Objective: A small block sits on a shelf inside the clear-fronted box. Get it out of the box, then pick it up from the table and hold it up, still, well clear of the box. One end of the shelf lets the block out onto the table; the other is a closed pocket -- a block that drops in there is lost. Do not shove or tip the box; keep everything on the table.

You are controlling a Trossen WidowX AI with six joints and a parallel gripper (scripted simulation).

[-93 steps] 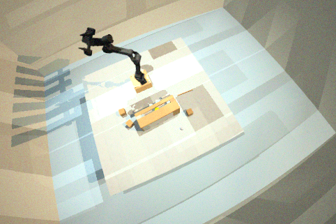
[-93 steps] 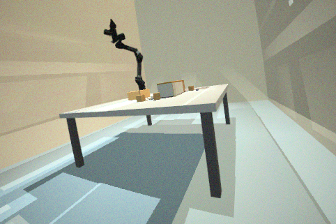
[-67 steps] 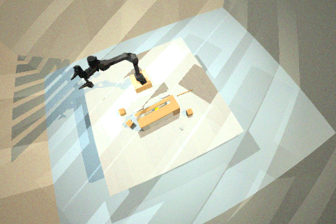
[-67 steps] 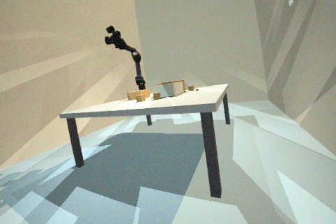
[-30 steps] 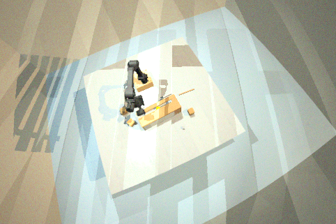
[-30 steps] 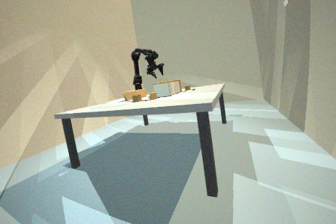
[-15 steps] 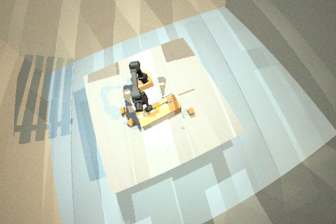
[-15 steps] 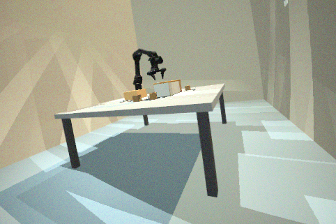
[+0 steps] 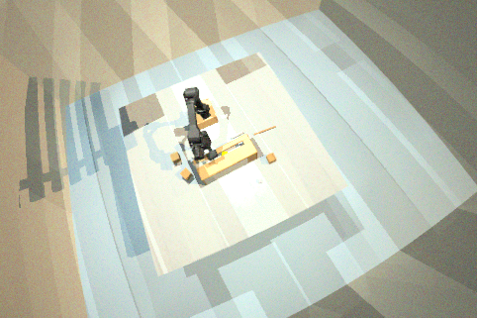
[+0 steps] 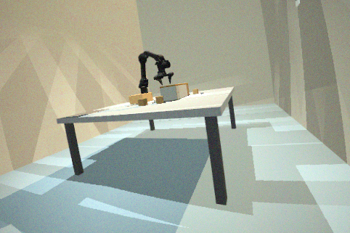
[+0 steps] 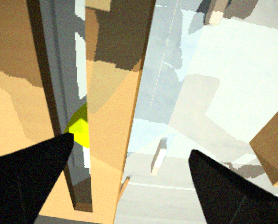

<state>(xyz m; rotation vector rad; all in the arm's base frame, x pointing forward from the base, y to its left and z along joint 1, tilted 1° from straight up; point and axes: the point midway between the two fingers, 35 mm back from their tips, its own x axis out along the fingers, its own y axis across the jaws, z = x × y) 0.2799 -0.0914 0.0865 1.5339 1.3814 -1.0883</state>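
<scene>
My gripper tip is now 80 mm above the tan box, 40 mm to the right of it and 40 mm short of it. The rest, counted from my gripper tip: yellow block: 60 mm below, 50 mm ahead, 40 mm to the left; thin orange stick: 380 mm to the left, 140 mm below, 30 mm ahead.
</scene>
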